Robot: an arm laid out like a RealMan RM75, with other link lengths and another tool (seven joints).
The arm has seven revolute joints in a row. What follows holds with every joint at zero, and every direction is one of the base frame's.
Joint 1 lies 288.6 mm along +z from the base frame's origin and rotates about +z.
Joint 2 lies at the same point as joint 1 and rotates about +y.
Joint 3 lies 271.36 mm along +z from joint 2 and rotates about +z.
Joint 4 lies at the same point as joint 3 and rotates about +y.
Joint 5 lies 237.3 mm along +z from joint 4 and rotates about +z.
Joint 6 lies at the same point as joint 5 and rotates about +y.
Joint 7 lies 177.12 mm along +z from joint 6 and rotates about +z.
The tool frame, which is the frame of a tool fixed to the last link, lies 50 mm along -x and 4 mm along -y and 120 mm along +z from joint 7; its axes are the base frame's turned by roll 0, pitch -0.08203 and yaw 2.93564 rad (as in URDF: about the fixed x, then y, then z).
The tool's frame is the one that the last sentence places.
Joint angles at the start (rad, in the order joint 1, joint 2, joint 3, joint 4, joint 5, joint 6, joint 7):
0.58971 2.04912 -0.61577 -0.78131 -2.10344 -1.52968 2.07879
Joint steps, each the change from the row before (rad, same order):
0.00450 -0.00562 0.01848 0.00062 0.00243 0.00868 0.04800
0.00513 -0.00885 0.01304 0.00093 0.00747 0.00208 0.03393
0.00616 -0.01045 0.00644 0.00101 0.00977 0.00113 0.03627
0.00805 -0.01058 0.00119 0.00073 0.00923 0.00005 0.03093
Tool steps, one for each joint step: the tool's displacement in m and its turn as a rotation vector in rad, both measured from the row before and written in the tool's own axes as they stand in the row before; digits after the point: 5 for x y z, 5 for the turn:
0.00614 0.00834 -0.00556 -0.01203 0.02035 0.05021
0.00742 0.00500 -0.00562 -0.00512 0.01845 0.03162
0.00782 0.00349 -0.00472 -0.00155 0.01474 0.02945
0.00781 0.00139 -0.00317 0.00125 0.00945 0.01987

